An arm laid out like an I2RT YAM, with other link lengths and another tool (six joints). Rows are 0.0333 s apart.
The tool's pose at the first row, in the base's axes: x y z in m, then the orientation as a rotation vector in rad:
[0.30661, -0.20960, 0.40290, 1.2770, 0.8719, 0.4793]
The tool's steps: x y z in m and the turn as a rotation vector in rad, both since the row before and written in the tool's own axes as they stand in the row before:
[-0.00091, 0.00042, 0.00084, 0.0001, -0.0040, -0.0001]
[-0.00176, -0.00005, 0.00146, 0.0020, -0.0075, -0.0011]
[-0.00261, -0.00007, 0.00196, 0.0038, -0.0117, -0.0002]
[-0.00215, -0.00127, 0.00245, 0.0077, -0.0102, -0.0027]
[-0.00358, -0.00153, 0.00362, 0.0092, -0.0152, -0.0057]
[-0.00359, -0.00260, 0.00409, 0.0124, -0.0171, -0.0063]
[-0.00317, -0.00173, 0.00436, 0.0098, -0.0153, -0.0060]
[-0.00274, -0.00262, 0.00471, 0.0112, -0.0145, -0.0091]
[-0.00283, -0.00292, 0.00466, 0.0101, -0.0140, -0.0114]
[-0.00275, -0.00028, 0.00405, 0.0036, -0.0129, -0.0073]
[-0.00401, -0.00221, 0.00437, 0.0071, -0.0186, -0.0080]
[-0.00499, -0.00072, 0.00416, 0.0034, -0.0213, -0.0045]
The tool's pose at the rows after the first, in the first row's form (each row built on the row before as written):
[0.30678, -0.21069, 0.40360, 1.2776, 0.8686, 0.4765]
[0.30684, -0.21291, 0.40413, 1.2799, 0.8636, 0.4698]
[0.30675, -0.21608, 0.40492, 1.2849, 0.8552, 0.4603]
[0.30710, -0.21953, 0.40445, 1.2920, 0.8508, 0.4484]
[0.30735, -0.22483, 0.40420, 1.2997, 0.8445, 0.4301]
[0.30767, -0.23072, 0.40295, 1.3101, 0.8379, 0.4088]
[0.30849, -0.23629, 0.40240, 1.3180, 0.8318, 0.3899]
[0.30957, -0.24204, 0.40088, 1.3256, 0.8286, 0.3686]
[0.31037, -0.24791, 0.39911, 1.3310, 0.8270, 0.3462]
[0.31128, -0.25268, 0.39981, 1.3320, 0.8219, 0.3302]
[0.31104, -0.25897, 0.39915, 1.3363, 0.8133, 0.3084]
[0.31021, -0.26536, 0.40025, 1.3387, 0.7992, 0.2889]

